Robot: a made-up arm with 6 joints. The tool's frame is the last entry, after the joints. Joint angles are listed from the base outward. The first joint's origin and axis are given. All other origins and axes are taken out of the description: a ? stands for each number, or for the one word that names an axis. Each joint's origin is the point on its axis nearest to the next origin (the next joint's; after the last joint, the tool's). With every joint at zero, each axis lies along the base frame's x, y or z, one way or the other. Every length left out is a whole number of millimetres.
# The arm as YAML. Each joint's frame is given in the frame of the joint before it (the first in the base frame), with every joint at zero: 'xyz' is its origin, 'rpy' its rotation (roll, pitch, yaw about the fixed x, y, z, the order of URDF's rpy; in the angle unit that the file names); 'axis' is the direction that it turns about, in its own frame. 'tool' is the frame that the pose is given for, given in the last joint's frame.
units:
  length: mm
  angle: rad
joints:
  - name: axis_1
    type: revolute
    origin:
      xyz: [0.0, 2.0, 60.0]
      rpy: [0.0, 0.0, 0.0]
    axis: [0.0, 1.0, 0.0]
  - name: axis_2
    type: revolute
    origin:
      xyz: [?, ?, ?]
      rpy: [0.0, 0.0, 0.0]
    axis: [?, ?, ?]
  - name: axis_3
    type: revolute
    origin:
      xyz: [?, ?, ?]
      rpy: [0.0, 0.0, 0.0]
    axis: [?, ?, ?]
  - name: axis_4
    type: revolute
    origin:
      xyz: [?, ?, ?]
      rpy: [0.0, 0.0, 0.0]
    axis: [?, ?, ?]
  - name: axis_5
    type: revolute
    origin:
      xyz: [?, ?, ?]
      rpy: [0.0, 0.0, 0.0]
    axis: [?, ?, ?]
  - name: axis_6
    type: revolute
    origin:
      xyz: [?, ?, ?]
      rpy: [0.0, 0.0, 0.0]
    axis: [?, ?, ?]
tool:
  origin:
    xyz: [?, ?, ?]
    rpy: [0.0, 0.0, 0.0]
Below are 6 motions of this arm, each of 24 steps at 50 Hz.
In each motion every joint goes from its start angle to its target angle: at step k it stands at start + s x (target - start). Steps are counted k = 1, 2, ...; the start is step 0. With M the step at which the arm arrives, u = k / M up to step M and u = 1 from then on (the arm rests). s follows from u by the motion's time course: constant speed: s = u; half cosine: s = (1 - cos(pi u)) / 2; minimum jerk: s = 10 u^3 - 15 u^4 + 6 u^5.
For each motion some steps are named. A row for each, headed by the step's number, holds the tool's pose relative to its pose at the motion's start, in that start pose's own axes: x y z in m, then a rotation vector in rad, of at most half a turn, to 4 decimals.
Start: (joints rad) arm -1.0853 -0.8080 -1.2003 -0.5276 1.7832 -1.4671
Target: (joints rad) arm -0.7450 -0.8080 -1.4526 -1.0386 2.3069 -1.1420
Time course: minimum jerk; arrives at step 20
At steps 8, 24:
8: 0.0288 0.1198 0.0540 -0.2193 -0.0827 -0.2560
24: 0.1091 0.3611 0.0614 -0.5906 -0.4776 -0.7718

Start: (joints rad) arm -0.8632 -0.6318 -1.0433 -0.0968 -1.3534 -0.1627
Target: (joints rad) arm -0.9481 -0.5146 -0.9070 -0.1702 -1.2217 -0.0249
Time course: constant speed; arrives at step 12
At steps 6, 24:
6: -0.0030 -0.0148 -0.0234 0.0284 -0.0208 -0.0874
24: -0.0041 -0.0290 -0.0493 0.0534 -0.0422 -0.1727

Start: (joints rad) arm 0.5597 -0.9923 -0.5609 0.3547 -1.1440 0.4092
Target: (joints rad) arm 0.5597 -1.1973 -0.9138 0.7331 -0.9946 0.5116
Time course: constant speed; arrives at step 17
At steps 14, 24:
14: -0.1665 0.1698 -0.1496 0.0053 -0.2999 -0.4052
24: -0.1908 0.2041 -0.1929 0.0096 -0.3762 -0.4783

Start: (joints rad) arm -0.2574 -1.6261 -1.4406 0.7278 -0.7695 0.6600
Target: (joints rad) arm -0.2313 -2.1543 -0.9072 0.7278 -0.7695 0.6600
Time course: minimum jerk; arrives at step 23
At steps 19, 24:
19: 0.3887 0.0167 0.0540 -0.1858 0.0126 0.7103
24: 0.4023 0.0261 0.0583 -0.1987 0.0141 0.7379

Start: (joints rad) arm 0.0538 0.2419 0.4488 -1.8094 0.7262 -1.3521
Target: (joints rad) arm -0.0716 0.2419 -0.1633 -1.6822 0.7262 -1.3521
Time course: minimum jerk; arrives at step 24
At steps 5, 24:
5: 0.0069 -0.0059 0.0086 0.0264 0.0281 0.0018
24: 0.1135 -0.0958 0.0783 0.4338 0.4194 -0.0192

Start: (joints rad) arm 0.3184 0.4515 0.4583 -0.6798 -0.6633 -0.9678
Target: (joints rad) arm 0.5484 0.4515 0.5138 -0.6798 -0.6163 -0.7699
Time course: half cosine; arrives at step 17
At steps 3, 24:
3: -0.0046 -0.0078 0.0003 0.0125 -0.0075 -0.0122
24: -0.0564 -0.1049 -0.0073 0.1764 -0.0859 -0.1642

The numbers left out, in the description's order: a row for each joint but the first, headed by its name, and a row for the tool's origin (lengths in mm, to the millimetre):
axis_2: xyz -277.0 0.0 71.0, axis 1.0 0.0 0.0
axis_3: xyz 0.0 122.0 -8.0, axis 0.0 0.0 1.0
axis_4: xyz -63.0 -154.0 0.0, axis 1.0 0.0 0.0
axis_5: xyz 0.0 -339.0 389.0, axis 0.0 0.0 -1.0
axis_6: xyz -64.0 -74.0 0.0, axis 0.0 0.0 -1.0
tool: xyz -125.0 27.0 0.0

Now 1 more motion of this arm.
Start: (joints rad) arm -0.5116 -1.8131 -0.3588 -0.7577 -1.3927 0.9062
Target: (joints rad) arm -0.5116 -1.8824 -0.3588 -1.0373 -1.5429 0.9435
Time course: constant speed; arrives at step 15
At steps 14, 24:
14: 0.0680 0.1260 0.1220 -0.2834 0.1528 0.0868
24: 0.0736 0.1363 0.1289 -0.3029 0.1650 0.0927

